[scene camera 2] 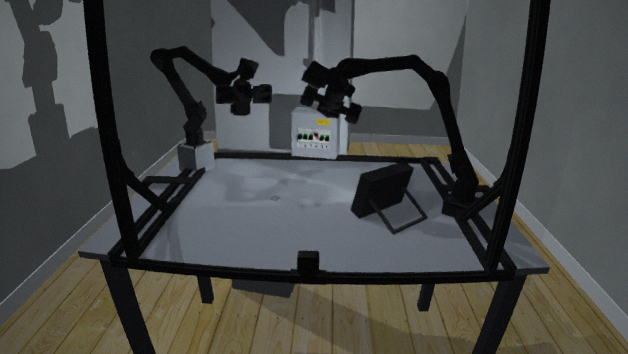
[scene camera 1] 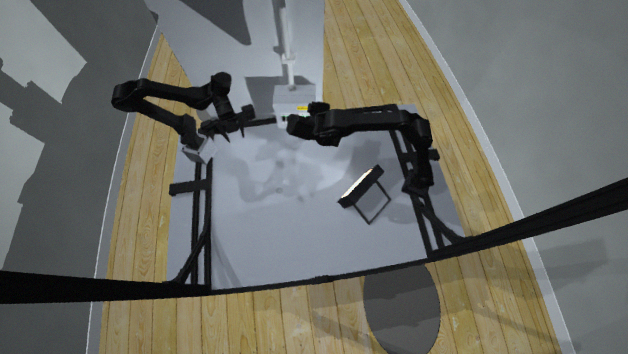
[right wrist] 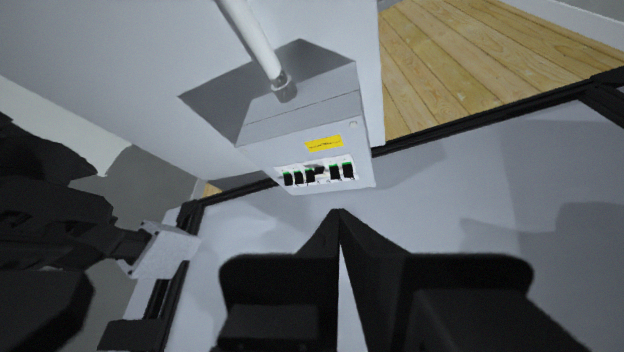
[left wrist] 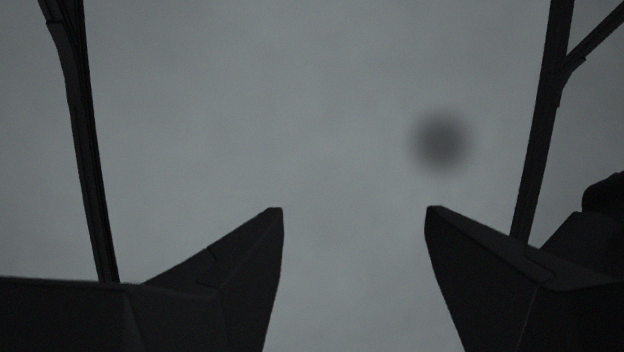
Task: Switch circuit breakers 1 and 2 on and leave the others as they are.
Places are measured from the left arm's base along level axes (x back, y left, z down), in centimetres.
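Pixels of known places: left gripper, fingertip midpoint: (scene camera 2: 246,100) (scene camera 1: 236,139) (left wrist: 354,220); right gripper, fingertip midpoint: (scene camera 2: 326,116) (right wrist: 337,214); left arm's base at its link origin: (scene camera 2: 194,143) (scene camera 1: 195,143) (right wrist: 137,245); right arm's base at its link origin: (scene camera 2: 463,199) (scene camera 1: 418,182).
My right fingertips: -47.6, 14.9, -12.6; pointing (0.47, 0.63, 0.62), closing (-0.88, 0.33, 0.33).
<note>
For each thing: its top centre in the pictures, then the offset to it from my right fingertips, as dx, dy, dz. "*": a spot on its surface instead. Level surfaces: height alone.
- breaker box at a spot on its surface: (right wrist: 310,134) (scene camera 2: 320,116) * +6.9, +9.3, +2.8
- Breaker 1 at its top centre: (right wrist: 284,173) (scene camera 2: 300,133) +14.1, +6.9, +9.6
- breaker 2 at its top centre: (right wrist: 295,171) (scene camera 2: 305,133) +12.1, +7.5, +9.6
- Breaker 4 at its top centre: (right wrist: 317,165) (scene camera 2: 316,132) +8.2, +8.7, +9.1
- table at its surface level: dz +22.9
The breaker box (scene camera 1: 294,99) (scene camera 2: 314,114) (right wrist: 310,134) hangs at the table's back edge. Breaker 1 (scene camera 2: 299,136) (right wrist: 287,178) and breaker 2 (scene camera 2: 305,136) (right wrist: 299,177) are the leftmost two; their black levers are down with green above. Breaker 3 and the two rightmost look the same. Breaker 4 (scene camera 2: 316,135) (right wrist: 319,170) differs: its lever stands up, with red in scene camera 2. My right gripper (scene camera 2: 332,101) (right wrist: 337,214) is shut and empty, in front of the box and apart from it. My left gripper (scene camera 1: 235,138) (scene camera 2: 242,94) (left wrist: 354,220) is partly open and empty, left of the box.
A black tilted panel (scene camera 1: 361,186) (scene camera 2: 382,187) with a lit face and wire stand is on the right of the table (scene camera 1: 300,240) (scene camera 2: 250,230). Black frame rails run along the table's edges. A white pipe (scene camera 1: 286,30) (right wrist: 252,40) rises from the box.
</note>
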